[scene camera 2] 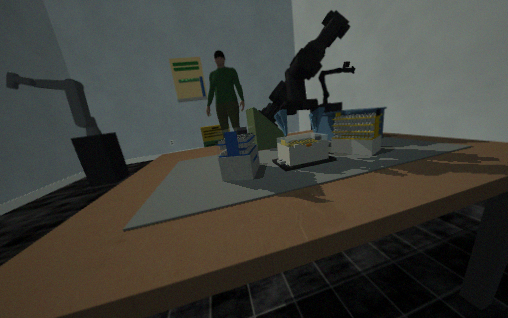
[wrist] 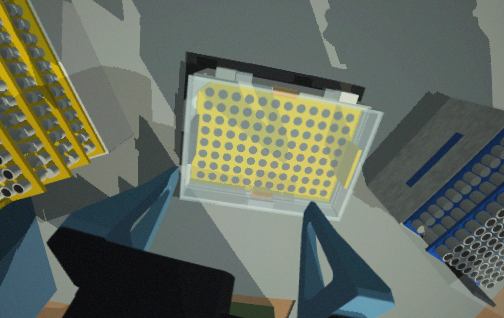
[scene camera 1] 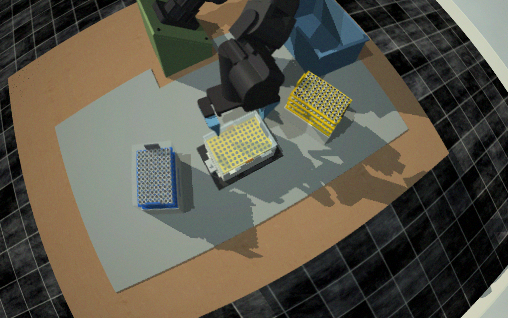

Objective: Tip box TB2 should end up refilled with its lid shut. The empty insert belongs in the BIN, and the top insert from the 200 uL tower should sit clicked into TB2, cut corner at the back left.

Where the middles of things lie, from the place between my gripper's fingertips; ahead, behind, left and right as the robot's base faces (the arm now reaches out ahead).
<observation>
Right now my hand is 17 cm past the blue bin [scene camera 1: 321, 44], 31 cm to the right of it and 2 cm above it.
</observation>
